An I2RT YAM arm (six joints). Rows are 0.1 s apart.
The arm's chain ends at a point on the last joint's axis. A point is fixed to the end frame.
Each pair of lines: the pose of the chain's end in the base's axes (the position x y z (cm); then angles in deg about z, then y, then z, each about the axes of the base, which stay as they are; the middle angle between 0 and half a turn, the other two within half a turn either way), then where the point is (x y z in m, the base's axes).
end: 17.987, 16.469, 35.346, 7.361, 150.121, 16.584
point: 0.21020 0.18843 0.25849
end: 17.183, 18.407, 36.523, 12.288, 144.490, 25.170
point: 0.20692 0.21762 0.27498
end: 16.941, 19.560, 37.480, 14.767, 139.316, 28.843
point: 0.20939 0.23596 0.28951
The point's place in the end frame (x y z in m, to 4 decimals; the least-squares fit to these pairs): 0.0179 0.0119 0.1002
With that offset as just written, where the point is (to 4 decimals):
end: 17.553, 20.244, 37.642, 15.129, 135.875, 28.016
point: 0.2205 0.2447 0.2946
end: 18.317, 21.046, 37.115, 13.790, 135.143, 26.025
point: 0.2305 0.2512 0.2899
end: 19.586, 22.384, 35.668, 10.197, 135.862, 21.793
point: 0.2448 0.2594 0.2740
